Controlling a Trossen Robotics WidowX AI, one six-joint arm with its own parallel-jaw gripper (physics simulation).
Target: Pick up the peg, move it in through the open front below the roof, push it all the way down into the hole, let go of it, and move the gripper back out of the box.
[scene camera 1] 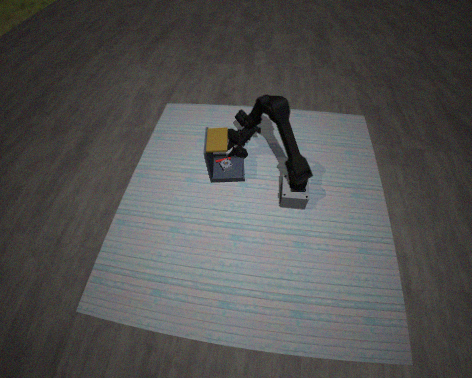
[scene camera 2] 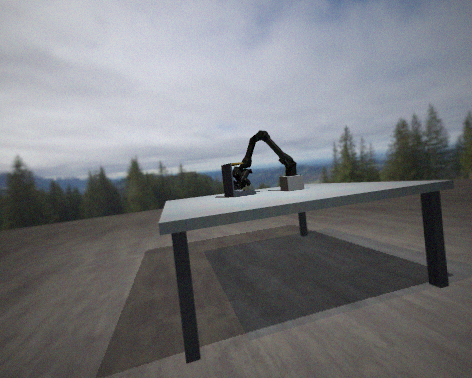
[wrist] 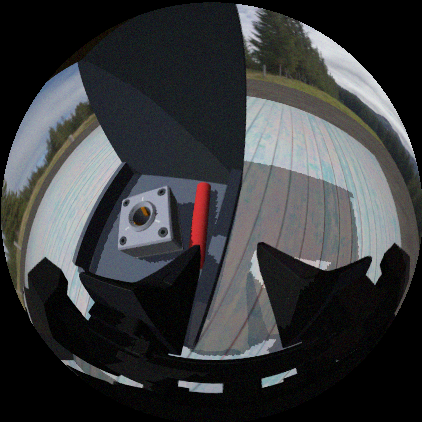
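The red peg lies on the floor of the dark box, beside the grey square block with the round hole. In the wrist view the peg lies between the block and the box's side edge, and the left finger's tip covers part of its near end. The box has a yellow roof over one part. My gripper is partly open and empty, at the box's side near the roof. In the wrist view its left finger overlaps the box and its right finger is outside it.
The box's tall dark wall rises beyond the block and peg in the wrist view. The box stands on the pale striped table top. The arm's grey base block stands to the right of the box.
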